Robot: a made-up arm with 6 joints.
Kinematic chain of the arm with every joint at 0, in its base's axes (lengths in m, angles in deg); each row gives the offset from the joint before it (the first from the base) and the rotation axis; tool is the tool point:
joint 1: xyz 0 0 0.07 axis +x
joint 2: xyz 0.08 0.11 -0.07 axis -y
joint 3: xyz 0.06 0 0.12 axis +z
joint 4: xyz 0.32 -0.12 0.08 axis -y
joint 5: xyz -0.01 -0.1 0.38 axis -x
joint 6: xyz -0.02 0.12 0 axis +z
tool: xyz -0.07 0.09 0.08
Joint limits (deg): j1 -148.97..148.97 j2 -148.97..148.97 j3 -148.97..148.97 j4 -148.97..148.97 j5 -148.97..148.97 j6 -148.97..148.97
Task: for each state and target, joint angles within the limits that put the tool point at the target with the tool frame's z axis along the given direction. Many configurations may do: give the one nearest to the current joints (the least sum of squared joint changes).
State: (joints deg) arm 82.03 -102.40 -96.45 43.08 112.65 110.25
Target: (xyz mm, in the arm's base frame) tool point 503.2 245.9 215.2 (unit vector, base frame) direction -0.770 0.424 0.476
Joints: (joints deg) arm 126.86 -123.62 -74.16 24.83 108.99 114.93
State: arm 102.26 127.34 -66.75 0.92 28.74 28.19
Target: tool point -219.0 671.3 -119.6 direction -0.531 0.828 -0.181
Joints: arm 88.08 148.97 -82.96 -8.92 0.36 78.35
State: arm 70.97 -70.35 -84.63 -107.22 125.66 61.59
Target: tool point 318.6 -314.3 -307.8 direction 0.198 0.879 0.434
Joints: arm 83.99 -93.02 -110.57 -107.25 144.48 96.40
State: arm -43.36 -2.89 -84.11 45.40 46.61 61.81
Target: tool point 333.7 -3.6 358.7 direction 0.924 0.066 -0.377
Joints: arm -2.50 -40.20 -88.99 11.93 71.48 42.03
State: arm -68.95 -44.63 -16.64 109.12 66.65 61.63
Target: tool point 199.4 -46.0 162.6 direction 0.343 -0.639 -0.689
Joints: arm -102.93 -51.82 -27.65 81.64 97.90 28.75
